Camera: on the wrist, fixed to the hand. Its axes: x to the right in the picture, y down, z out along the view.
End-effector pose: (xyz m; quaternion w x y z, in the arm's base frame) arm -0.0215 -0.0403 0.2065 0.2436 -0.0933 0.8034 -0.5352
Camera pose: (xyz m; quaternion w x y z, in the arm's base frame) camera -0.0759 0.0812 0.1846 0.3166 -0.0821 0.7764 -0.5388
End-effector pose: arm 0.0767 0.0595 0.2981 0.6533 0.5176 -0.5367 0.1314
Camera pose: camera 0.0991 0.1827 0.3484 0.5999 0.5173 -0.5931 0.1441
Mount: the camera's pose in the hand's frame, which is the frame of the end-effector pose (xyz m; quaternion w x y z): 0.0035 0.0636 -0.1190 0.9969 0.0269 -0.0589 0.0447
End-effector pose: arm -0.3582 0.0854 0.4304 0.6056 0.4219 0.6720 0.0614
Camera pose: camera -0.4296 0.1791 0.4963 0.6292 0.4705 0.6170 0.0454
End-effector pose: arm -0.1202 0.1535 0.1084 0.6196 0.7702 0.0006 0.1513
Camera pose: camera -0.1565 0.2529 0.1921 0.5902 0.7934 -0.0663 0.1331
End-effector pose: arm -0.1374 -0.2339 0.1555 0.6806 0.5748 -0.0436 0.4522
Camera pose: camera -0.2325 -0.1386 0.1649 0.6402 0.6160 -0.0971 0.4485
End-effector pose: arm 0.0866 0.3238 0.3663 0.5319 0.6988 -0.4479 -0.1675
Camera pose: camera 0.1446 0.3895 0.4690 0.4926 0.6811 -0.5136 -0.1723
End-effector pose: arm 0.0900 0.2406 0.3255 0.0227 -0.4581 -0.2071 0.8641
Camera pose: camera 0.1929 0.2234 0.2398 0.0159 0.4144 0.1641 -0.8950
